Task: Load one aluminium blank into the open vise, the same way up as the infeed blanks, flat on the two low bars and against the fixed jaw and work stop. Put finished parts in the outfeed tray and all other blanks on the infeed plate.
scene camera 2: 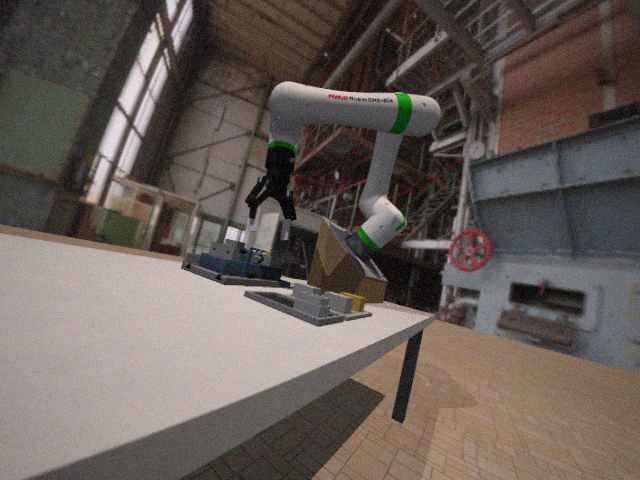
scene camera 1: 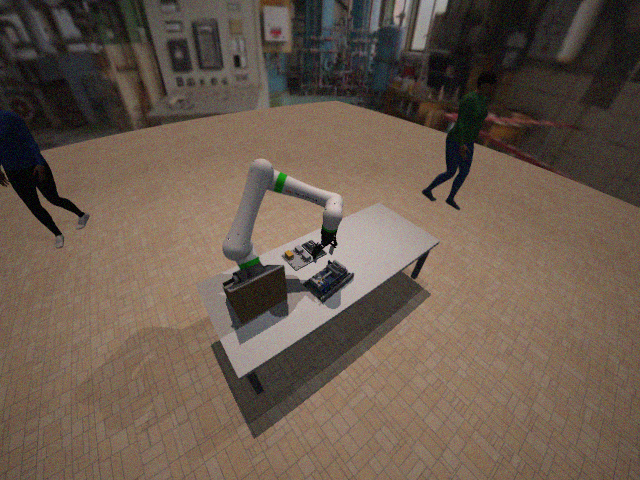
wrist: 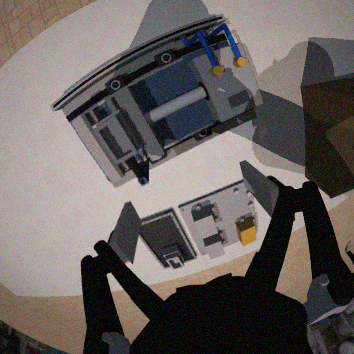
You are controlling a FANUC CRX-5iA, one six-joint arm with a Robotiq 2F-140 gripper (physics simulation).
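Places are measured from the arm's base along level axes (x ahead, y left, z up), in millimetres.
Where they show: gripper, fingertip midpoint: (scene camera 2: 269,236) (scene camera 1: 322,257) (wrist: 187,193); arm's base at its link origin: (scene camera 2: 355,249) (scene camera 1: 254,274).
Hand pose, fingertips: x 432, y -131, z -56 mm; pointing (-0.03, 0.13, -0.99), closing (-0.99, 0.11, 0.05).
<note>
Each offset is from my fingertips to the top centre of the thing. "*": to the spot under its first point. Level surfaces: height alone.
My gripper (scene camera 1: 324,254) (scene camera 2: 268,231) (wrist: 187,193) is open and empty, high above the table. The vise {18 mm back, 87 mm right, 54 mm down} (scene camera 1: 329,280) (scene camera 2: 219,265) (wrist: 222,95) stands beyond it in the wrist view. Near its left end, light edges surround a dark middle; I cannot tell whether these are bars or a part. The infeed plate {26 mm back, 223 mm left, 145 mm down} (wrist: 232,197) holds grey blanks {13 mm ahead, 175 mm left, 110 mm down} (wrist: 205,227) {22 mm ahead, 265 mm left, 110 mm down} (wrist: 216,249) and a yellow block {69 mm back, 272 mm left, 110 mm down} (scene camera 1: 288,254) (scene camera 2: 356,301) (wrist: 247,234). Beside it, the outfeed tray (scene camera 2: 268,298) (wrist: 184,235) holds a grey part with a square opening {128 mm ahead, 254 mm left, 112 mm down} (wrist: 173,258) at its outer end.
A brown box-like pedestal (scene camera 1: 255,297) (scene camera 2: 336,268) (wrist: 325,125) stands under the arm's base, right of the vise in the wrist view. Blue hoses with yellow ends {* 97 mm back, 120 mm right, 43 mm down} (wrist: 212,55) rise from the vise's right end. Two people (scene camera 1: 31,170) (scene camera 1: 464,134) are on the floor away from the table {154 mm down} (scene camera 1: 392,237).
</note>
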